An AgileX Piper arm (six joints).
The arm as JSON. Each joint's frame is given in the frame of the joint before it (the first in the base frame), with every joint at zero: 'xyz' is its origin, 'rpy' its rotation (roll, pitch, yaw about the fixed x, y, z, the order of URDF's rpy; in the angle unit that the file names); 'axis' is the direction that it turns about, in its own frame. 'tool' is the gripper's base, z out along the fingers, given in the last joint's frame.
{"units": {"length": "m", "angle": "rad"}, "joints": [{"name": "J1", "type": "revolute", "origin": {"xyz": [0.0, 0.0, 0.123], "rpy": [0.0, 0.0, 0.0]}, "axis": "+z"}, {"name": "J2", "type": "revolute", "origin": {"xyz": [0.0, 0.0, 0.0], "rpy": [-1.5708, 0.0, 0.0]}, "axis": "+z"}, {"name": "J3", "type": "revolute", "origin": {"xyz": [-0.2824, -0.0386, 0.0], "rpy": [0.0, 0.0, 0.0]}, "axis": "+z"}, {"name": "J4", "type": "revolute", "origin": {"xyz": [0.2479, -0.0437, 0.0], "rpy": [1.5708, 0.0, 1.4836]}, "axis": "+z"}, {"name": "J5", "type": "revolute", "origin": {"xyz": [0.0, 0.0, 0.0], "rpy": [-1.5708, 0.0, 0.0]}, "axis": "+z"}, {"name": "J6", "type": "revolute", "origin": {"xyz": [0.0, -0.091, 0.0], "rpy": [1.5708, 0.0, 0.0]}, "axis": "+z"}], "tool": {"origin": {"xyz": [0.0, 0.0, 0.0], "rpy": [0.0, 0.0, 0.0]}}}
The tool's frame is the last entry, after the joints.
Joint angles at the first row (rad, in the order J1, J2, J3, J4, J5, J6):
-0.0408, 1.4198, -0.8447, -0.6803, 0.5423, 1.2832
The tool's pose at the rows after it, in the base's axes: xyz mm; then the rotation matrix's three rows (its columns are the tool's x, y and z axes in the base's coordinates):
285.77 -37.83 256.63; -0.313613 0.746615 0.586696; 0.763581 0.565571 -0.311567; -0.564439 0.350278 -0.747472
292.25 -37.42 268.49; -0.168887 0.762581 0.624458; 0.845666 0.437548 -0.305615; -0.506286 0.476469 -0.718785
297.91 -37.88 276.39; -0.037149 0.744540 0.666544; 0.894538 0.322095 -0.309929; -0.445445 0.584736 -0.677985
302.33 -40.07 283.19; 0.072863 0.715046 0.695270; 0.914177 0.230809 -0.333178; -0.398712 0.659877 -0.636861
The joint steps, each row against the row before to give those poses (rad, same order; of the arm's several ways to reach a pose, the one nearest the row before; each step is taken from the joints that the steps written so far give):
0.0000, -0.0022, -0.0610, 0.0957, 0.0054, 0.1309
0.0000, 0.0000, -0.0387, 0.0036, -0.0126, 0.1613
0.0000, 0.0020, -0.0193, -0.0485, -0.0346, 0.1881
0.0000, 0.0033, -0.0159, -0.0866, -0.0181, 0.1879

